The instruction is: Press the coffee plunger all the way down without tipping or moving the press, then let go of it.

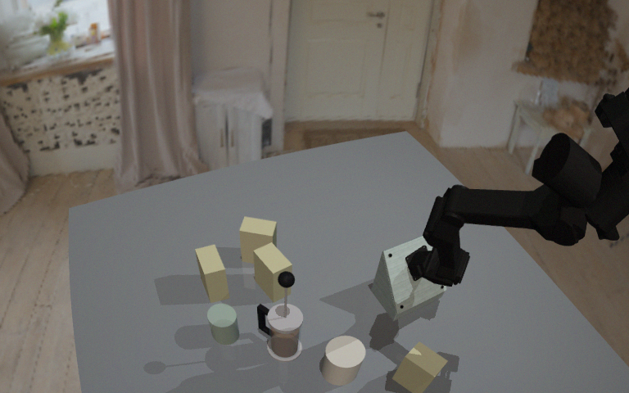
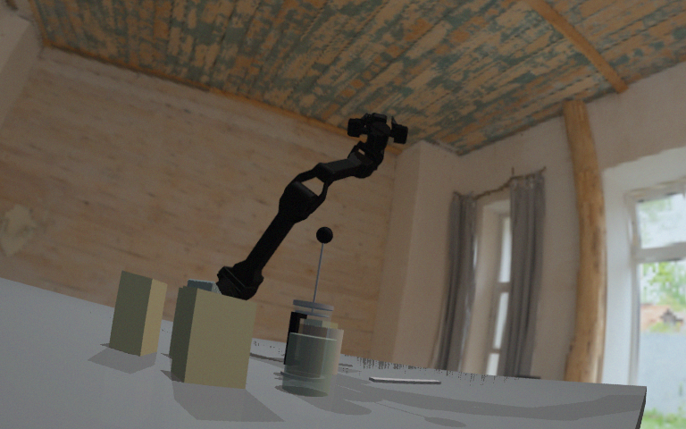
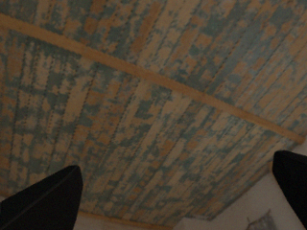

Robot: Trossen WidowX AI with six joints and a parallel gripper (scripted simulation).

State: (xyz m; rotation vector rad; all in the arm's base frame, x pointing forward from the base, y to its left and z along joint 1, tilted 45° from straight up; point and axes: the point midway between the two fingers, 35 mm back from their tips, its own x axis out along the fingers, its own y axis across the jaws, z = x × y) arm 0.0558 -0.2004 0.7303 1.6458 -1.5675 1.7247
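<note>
The coffee press is 66 cm below my gripper tip, 42 cm to the right of it and 23 cm ahead of it.
</note>
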